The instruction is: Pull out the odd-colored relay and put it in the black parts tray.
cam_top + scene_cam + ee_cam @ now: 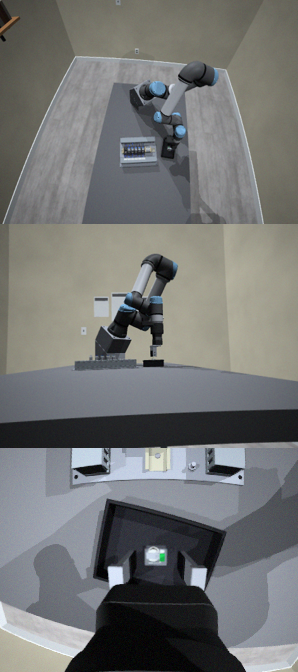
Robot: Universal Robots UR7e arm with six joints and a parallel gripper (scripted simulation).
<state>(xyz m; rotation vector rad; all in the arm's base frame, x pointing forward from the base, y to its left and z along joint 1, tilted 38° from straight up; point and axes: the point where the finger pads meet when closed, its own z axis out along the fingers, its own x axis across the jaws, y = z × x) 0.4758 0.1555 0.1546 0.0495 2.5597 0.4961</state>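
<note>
Now: hand 5 cm above the black parts tray. The rest, counted from my hand: grey relay panel (27 cm to the right, 5 cm below, 2 cm ahead).
</note>
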